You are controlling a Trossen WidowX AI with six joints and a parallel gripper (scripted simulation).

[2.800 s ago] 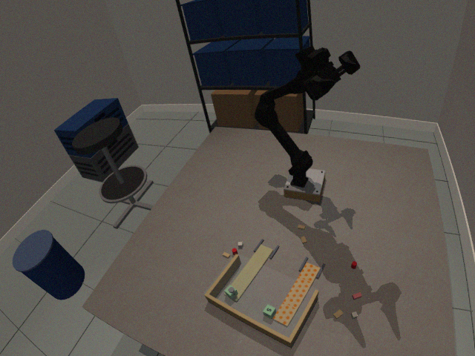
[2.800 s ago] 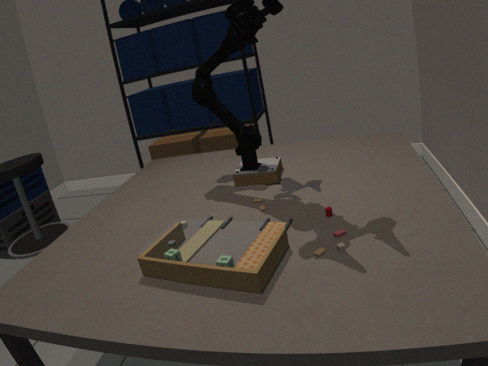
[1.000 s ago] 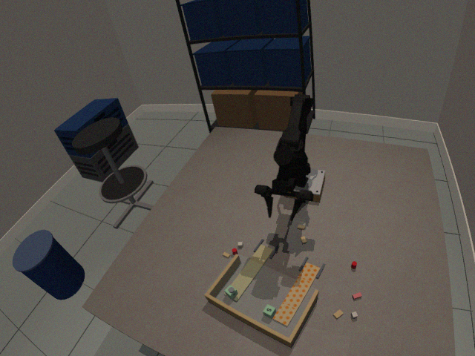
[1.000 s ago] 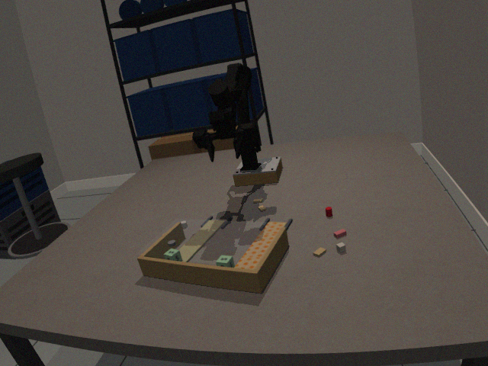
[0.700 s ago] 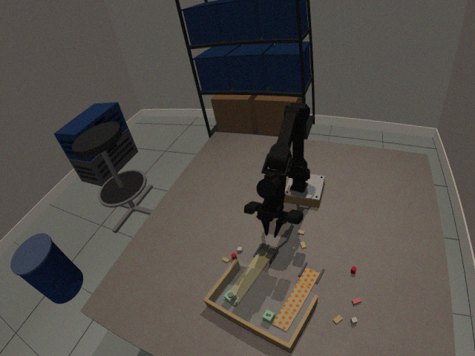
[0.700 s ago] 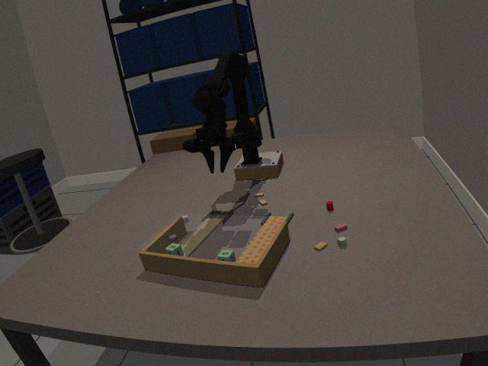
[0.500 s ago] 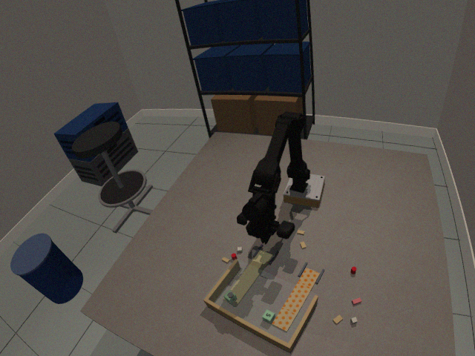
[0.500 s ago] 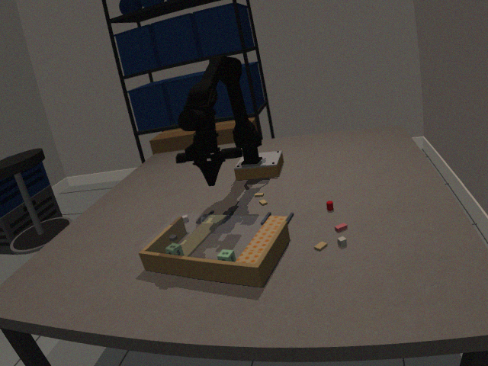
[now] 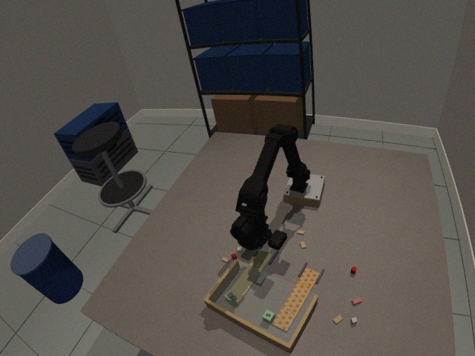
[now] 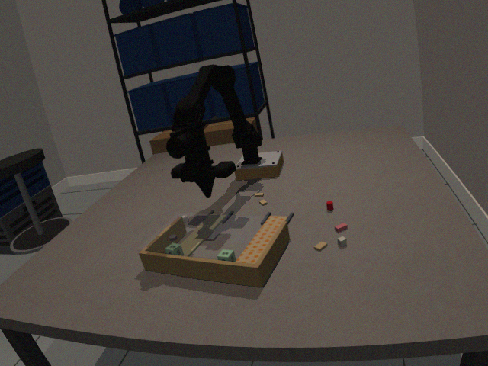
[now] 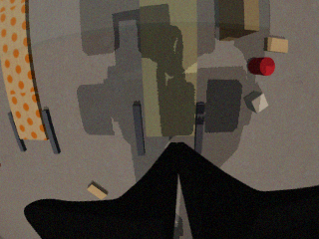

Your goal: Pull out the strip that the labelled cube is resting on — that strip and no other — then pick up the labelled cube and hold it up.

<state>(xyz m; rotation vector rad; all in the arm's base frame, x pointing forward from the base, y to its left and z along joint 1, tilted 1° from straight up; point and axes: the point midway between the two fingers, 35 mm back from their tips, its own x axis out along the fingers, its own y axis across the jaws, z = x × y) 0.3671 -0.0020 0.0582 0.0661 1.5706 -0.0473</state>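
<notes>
My gripper tip is now 10 cm short of the olive strip, 1 cm to the left of it and 7 cm above it. From my gripper tip the other things lie so: pink block (5 cm ahead, 38 cm to the left, 7 cm below).
</notes>
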